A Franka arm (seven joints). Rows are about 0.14 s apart.
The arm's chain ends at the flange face. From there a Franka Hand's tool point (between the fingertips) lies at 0.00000 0.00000 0.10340 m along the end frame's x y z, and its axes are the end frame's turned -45 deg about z.
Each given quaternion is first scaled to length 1.
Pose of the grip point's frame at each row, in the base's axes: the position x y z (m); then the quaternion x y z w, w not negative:
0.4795, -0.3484, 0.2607, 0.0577, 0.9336, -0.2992, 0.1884
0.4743, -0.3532, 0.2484, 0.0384, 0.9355, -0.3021, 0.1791
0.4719, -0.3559, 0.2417, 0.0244, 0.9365, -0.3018, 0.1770
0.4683, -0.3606, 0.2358, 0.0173, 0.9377, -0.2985, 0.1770
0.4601, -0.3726, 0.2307, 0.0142, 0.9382, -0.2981, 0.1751
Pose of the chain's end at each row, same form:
0.4467, -0.2884, 0.3382, 0.4106, 0.8405, -0.2043, 0.2886
0.4420, -0.2933, 0.3263, 0.3935, 0.8496, -0.2106, 0.2811
0.4391, -0.2966, 0.3198, 0.3809, 0.8559, -0.2111, 0.2790
0.4350, -0.3021, 0.3143, 0.3748, 0.8597, -0.2080, 0.2778
0.4270, -0.3142, 0.3094, 0.3722, 0.8614, -0.2084, 0.2759

